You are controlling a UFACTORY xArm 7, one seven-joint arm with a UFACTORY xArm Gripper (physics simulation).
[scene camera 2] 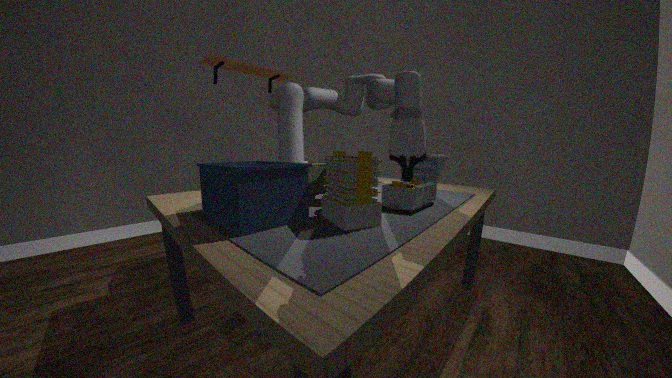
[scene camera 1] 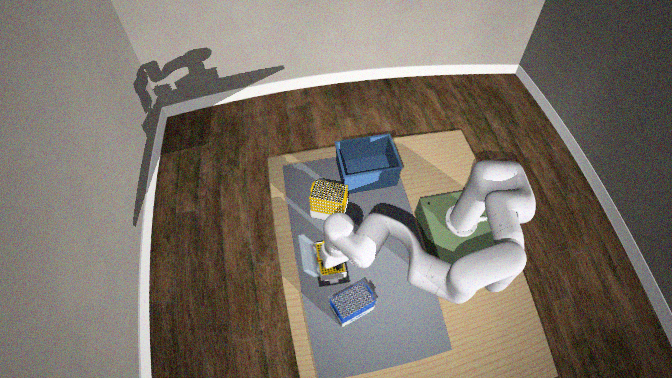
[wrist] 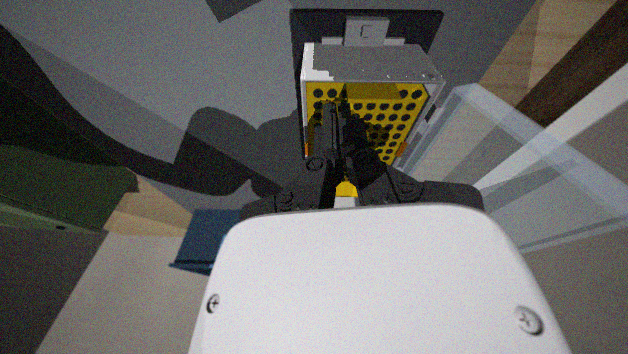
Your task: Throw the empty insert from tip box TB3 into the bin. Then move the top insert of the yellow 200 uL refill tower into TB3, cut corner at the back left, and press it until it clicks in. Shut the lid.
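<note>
Tip box TB3 [scene camera 1: 334,279] [scene camera 2: 407,197] [wrist: 369,61] stands on the grey mat with its clear lid [scene camera 1: 307,253] [wrist: 505,154] swung open to one side. A yellow insert [scene camera 1: 333,271] [wrist: 388,119] with rows of holes lies in it. My gripper [scene camera 2: 406,175] [wrist: 339,119] is shut with nothing between the fingers. Its tips point straight down onto the insert, near the insert's middle. In the overhead view the wrist hides the fingers. The yellow refill tower [scene camera 1: 328,197] [scene camera 2: 351,181] stands between TB3 and the blue bin [scene camera 1: 368,162] [scene camera 2: 249,195].
A closed tip box with a blue rim [scene camera 1: 352,301] stands in front of TB3. The arm's green base [scene camera 1: 439,230] [wrist: 60,189] is at the right of the mat [scene camera 1: 376,328]. A wooden shelf [scene camera 2: 244,67] hangs on the wall behind.
</note>
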